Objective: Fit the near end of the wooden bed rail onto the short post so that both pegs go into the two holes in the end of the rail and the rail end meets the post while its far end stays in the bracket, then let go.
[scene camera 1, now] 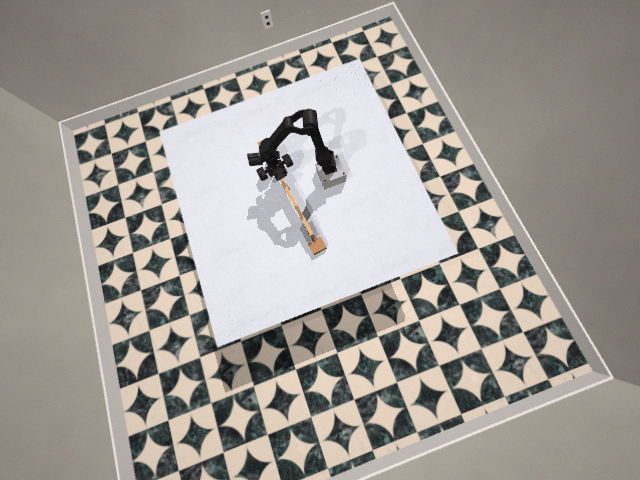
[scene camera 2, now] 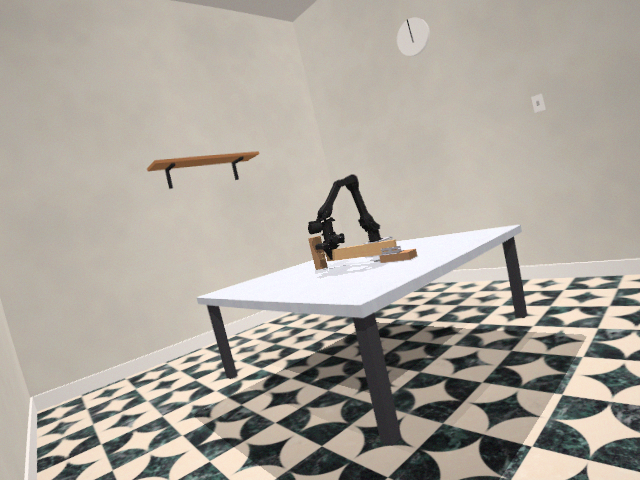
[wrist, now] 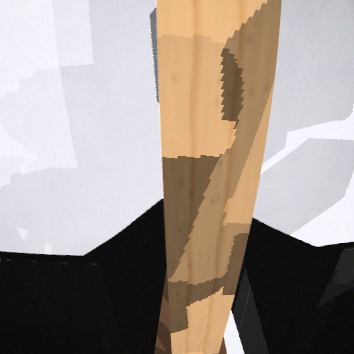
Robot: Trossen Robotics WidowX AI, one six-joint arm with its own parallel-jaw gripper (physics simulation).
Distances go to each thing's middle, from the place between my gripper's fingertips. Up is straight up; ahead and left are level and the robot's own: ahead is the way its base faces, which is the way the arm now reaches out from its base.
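With the wooden bed rail (scene camera 2: 372,249) to measure from, I find my hand 180 mm to the right of it and 30 mm past it, and also 20 mm below it.
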